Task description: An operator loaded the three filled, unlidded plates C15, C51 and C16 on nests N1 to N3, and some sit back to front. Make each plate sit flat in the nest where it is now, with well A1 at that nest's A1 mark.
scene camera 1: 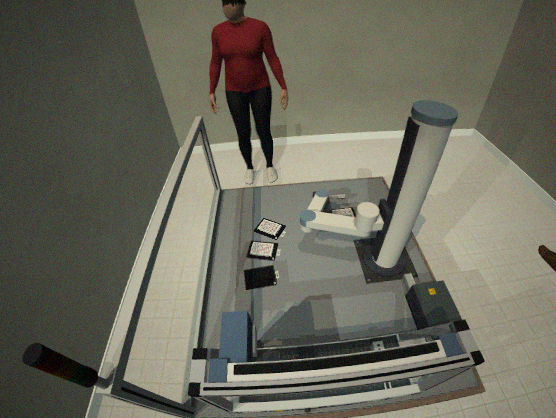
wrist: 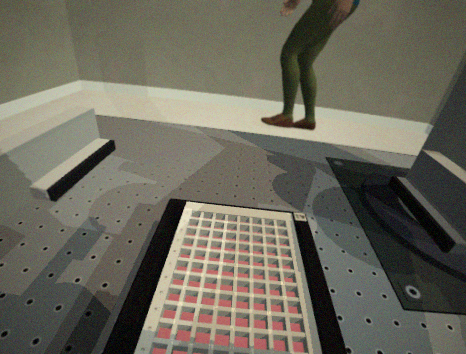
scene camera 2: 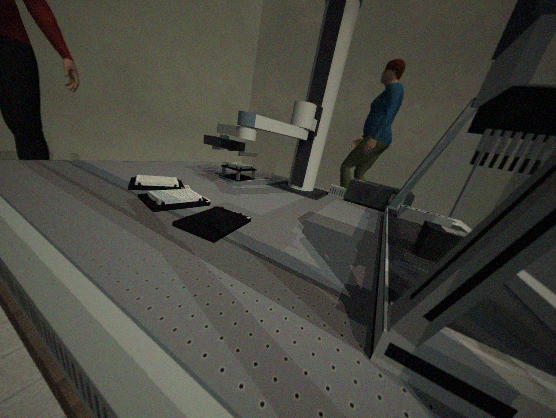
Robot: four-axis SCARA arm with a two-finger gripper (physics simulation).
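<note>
A white plate with red wells (scene camera 1: 343, 212) (scene camera 2: 239, 166) (wrist: 235, 280) rests on a raised black stand (wrist: 142, 280) (scene camera 2: 255, 171); a small tag shows at its far right corner in the wrist view. My gripper (scene camera 1: 334, 198) (scene camera 2: 231, 150) (wrist: 254, 146) is open above it, fingers wide to either side, nothing between them. A second plate (scene camera 1: 270, 227) (scene camera 2: 157, 181) and a third plate (scene camera 1: 263, 249) (scene camera 2: 176, 196) lie on black nests. The front nest (scene camera 1: 260, 277) (scene camera 2: 212, 223) carries no plate. Plate names and A1 wells are too small to read.
The arm's column (scene camera 1: 412, 190) (scene camera 2: 325, 95) stands on a dark base plate (scene camera 1: 361, 255) (wrist: 395, 280). A dark grey box (scene camera 1: 432, 302) and a blue block (scene camera 1: 235, 334) stand nearer the front frame (scene camera 1: 330, 382). A person in red (scene camera 1: 245, 55) stands behind the table.
</note>
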